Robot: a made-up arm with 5 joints.
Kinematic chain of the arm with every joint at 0, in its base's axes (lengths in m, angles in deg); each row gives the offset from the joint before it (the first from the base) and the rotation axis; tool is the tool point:
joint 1: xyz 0 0 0.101 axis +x
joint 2: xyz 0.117 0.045 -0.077 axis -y
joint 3: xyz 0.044 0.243 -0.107 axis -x
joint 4: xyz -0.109 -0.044 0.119 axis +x
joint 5: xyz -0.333 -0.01 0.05 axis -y
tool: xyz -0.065 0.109 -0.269
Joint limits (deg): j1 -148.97..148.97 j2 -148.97..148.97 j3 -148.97..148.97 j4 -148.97..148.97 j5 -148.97..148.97
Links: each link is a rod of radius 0.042 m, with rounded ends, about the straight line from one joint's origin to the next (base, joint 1, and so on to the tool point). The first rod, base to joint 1, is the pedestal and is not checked.
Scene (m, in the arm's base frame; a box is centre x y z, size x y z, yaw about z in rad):
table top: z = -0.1
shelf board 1: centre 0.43 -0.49 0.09 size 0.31 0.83 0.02 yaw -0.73
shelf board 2: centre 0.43 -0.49 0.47 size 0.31 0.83 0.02 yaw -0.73
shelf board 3: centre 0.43 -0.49 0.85 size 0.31 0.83 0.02 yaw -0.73
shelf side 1: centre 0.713 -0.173 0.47 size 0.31 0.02 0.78 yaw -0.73
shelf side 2: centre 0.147 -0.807 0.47 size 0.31 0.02 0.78 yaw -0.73
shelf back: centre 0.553 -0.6 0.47 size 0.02 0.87 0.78 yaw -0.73
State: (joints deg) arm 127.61 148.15 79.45 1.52 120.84
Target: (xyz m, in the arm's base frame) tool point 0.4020 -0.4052 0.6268
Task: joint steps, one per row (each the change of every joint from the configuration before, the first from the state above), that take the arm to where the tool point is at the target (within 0.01 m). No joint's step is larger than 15 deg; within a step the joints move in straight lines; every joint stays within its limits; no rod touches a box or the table.
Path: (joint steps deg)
1: 3.85 -7.50 12.25 5.30 14.06
2: 3.86 -7.49 12.24 5.31 14.07

